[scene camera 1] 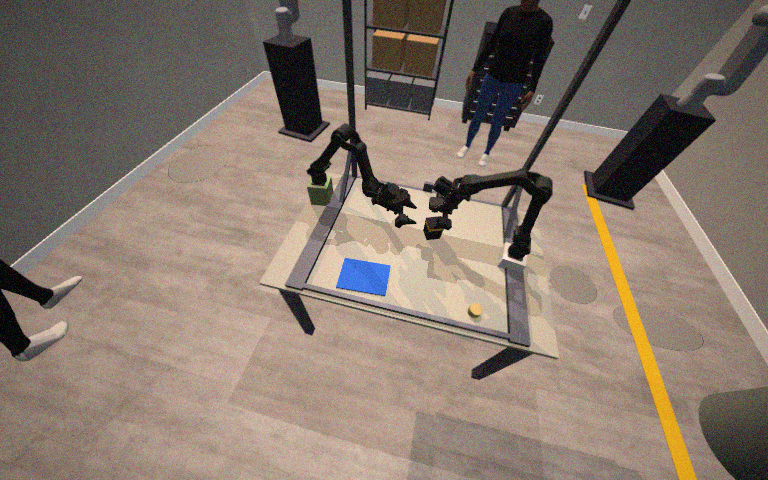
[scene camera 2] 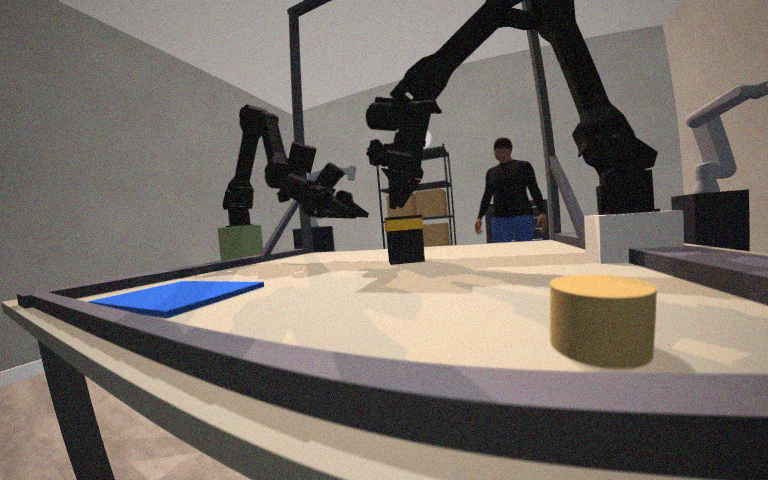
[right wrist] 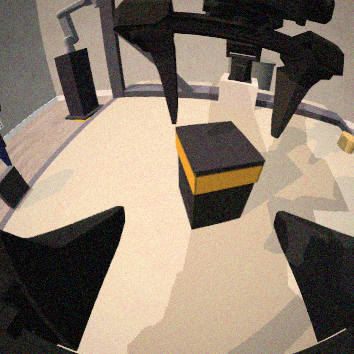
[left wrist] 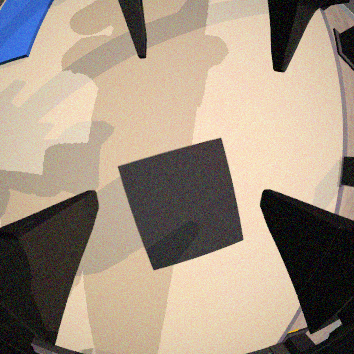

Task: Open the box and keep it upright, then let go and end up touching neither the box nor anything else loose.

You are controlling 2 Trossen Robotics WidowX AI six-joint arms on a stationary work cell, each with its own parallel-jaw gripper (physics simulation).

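Frame: origin at the left arm's base, x back, y down, z right, level; millimetres.
Seen in the pictures: left gripper, fingertip midpoint: (scene camera 1: pixel 434 220) (scene camera 2: pixel 396 208) (right wrist: pixel 227 129) (left wrist: pixel 181 198); right gripper, fingertip midpoint: (scene camera 1: pixel 416 215) (scene camera 2: pixel 362 216) (right wrist: pixel 203 217) (left wrist: pixel 217 60); left arm's base at its link origin: (scene camera 1: pixel 515 253) (scene camera 2: pixel 626 213) (right wrist: pixel 239 78); right arm's base at its link origin: (scene camera 1: pixel 319 181).
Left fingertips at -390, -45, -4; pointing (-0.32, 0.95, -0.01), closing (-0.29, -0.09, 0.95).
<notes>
Offsets run from my left fingertips to a thing's top centre, as dx, dy, dz. "*": to the spot under its first point.
A black box {+7, +19, +9} (scene camera 1: pixel 433 229) (scene camera 2: pixel 405 244) (left wrist: pixel 182 200) (right wrist: pixel 220 182) with a yellow band below its dark flat top stands upright on the table; its lid is on. My left gripper (scene camera 1: pixel 440 213) (scene camera 2: pixel 399 204) (left wrist: pixel 181 198) (right wrist: pixel 227 129) is open and empty. It points down just above the box, its fingertips to either side of the lid in the left wrist view. My right gripper (scene camera 1: pixel 414 215) (scene camera 2: pixel 365 213) (left wrist: pixel 217 60) (right wrist: pixel 203 217) is open and empty, off to the left of the box in the scene views and apart from it.
A blue flat square {* -199, +105, -346} (scene camera 1: pixel 363 276) (scene camera 2: pixel 181 297) (left wrist: pixel 22 30) lies at the front left of the table. A yellow-orange cylinder {+278, +77, -311} (scene camera 1: pixel 475 310) (scene camera 2: pixel 603 325) (right wrist: pixel 346 142) stands at the front right. Dark rails (scene camera 1: pixel 407 311) frame the table top. A person (scene camera 1: pixel 523 45) (scene camera 2: pixel 512 192) stands behind.
</notes>
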